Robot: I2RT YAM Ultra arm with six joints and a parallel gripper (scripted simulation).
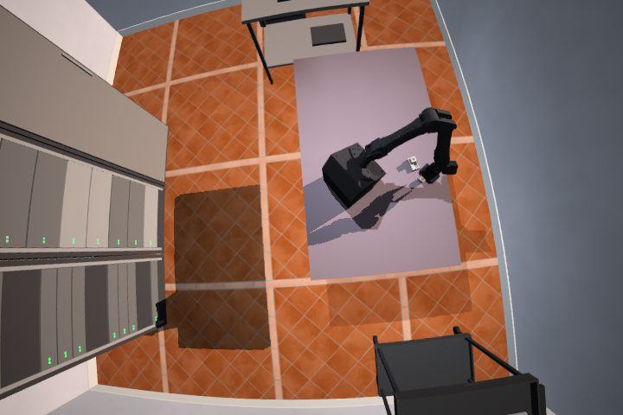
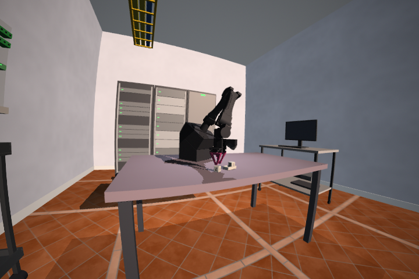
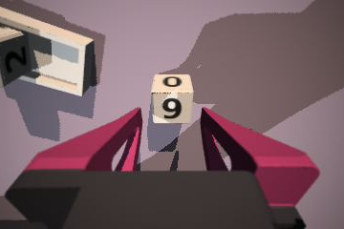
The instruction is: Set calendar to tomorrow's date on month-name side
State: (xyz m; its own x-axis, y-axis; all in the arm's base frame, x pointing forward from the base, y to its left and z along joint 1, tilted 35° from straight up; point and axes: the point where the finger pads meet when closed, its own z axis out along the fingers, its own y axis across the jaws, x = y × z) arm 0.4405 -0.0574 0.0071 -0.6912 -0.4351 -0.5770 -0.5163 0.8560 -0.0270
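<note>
My gripper is now 3 cm above the cream digit cube. Also, from my hand: cream tray: 10 cm to the left, 4 cm below, 4 cm behind.
</note>
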